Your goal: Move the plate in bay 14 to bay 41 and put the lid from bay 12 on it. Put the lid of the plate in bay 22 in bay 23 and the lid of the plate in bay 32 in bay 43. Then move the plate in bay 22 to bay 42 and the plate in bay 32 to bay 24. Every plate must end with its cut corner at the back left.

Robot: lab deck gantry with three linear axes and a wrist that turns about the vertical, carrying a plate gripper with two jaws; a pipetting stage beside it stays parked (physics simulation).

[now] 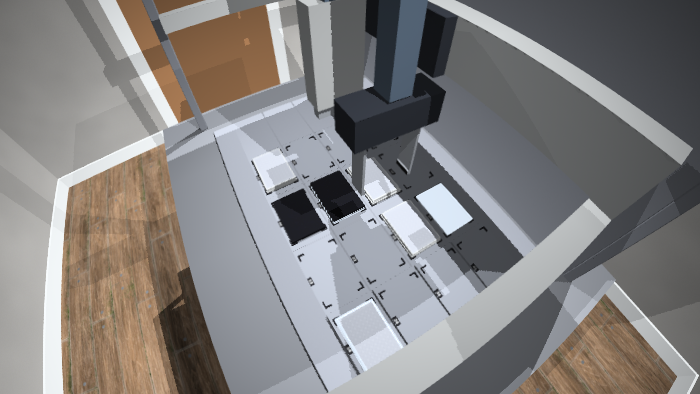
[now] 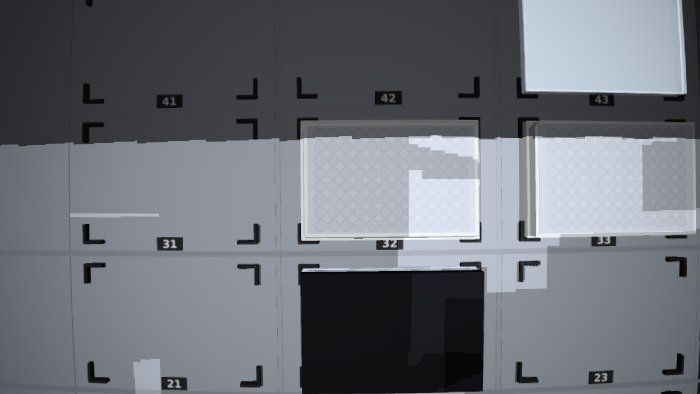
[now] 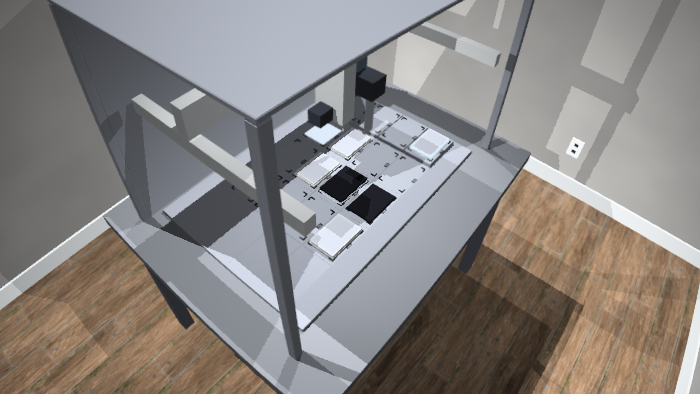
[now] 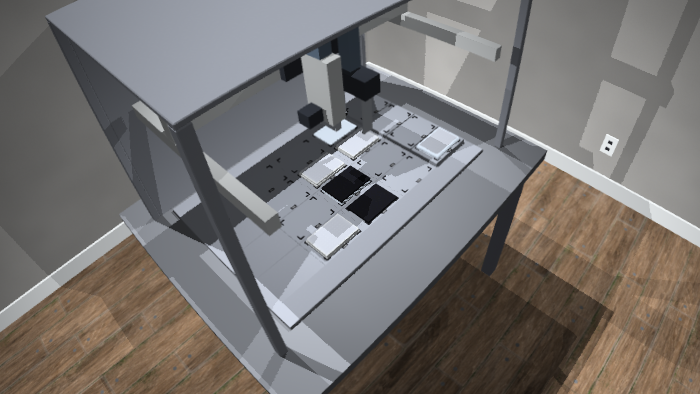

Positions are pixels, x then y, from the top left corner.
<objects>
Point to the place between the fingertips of the gripper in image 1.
381, 177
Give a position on a black lid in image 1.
At 339, 199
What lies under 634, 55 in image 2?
A pale lid.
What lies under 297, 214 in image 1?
A black lid.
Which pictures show the black lid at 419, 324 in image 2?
Image 1, image 2, image 3 and image 4: all of them.
</objects>
